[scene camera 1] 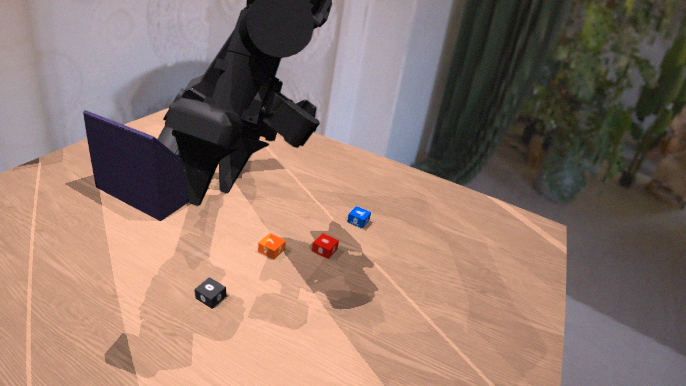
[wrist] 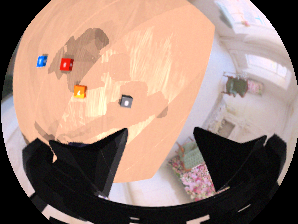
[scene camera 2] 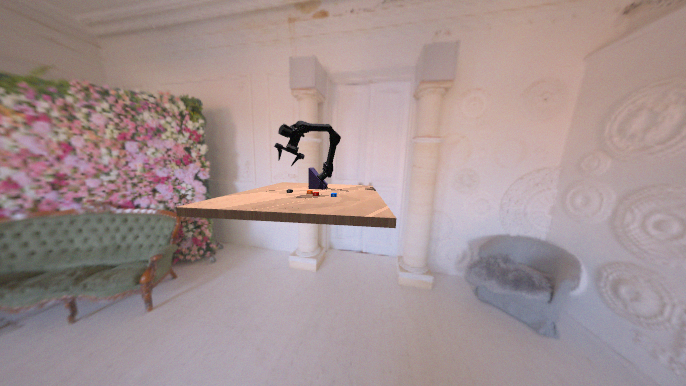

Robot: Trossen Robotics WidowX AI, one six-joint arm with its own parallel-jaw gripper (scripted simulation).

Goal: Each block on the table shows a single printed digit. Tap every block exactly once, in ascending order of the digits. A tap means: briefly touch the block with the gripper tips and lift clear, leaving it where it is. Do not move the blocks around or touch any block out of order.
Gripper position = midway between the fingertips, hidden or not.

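Gripper (scene camera 1: 210,198) open, holding nothing. Gripper (wrist: 161,131) visible too.
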